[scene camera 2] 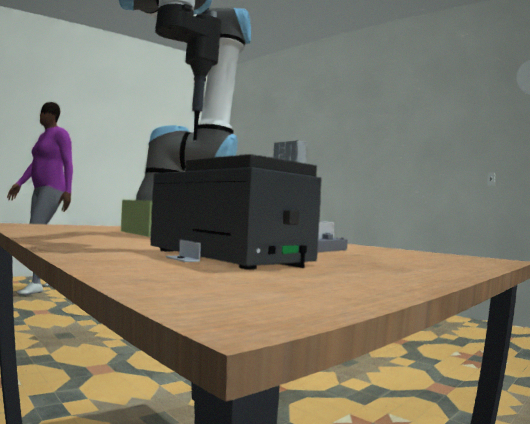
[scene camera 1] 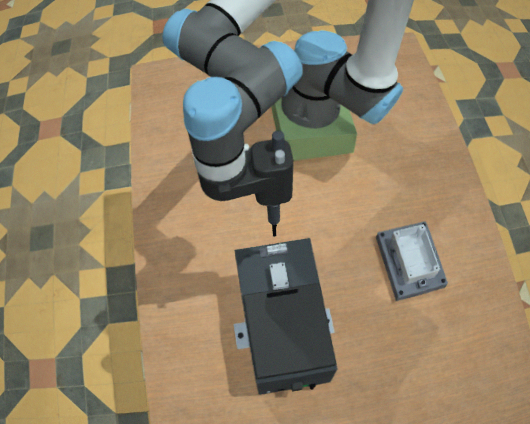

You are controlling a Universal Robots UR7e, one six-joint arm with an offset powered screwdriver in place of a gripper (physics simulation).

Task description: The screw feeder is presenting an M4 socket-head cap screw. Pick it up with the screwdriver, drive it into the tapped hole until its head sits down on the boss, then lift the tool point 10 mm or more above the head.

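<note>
The screwdriver (scene camera 1: 274, 234) (scene camera 2: 195, 137) points down with its slim black bit in free air, above the feeder in height and near its far end. No screw shows on the bit tip, so I read it as open and empty. The black screw feeder (scene camera 1: 290, 330) (scene camera 2: 200, 210) stands on the table. A small silver block (scene camera 1: 277, 248) sits at its far edge, close to the bit in scene camera 1; a screw there is too small to make out. The light grey open housing (scene camera 1: 415, 250) (scene camera 2: 326, 229) is fixed on a dark plate (scene camera 1: 403, 292) (scene camera 2: 334, 244), right of the feeder. The tapped hole cannot be told apart.
The arm base stands on a green block (scene camera 1: 322, 145) (scene camera 2: 136, 217) at the back of the wooden table (scene camera 1: 190, 370) (scene camera 2: 225, 310). A silver bracket (scene camera 1: 241, 335) (scene camera 2: 190, 250) stands at the feeder's left side. A person (scene camera 2: 51, 155) in purple stands behind the table.
</note>
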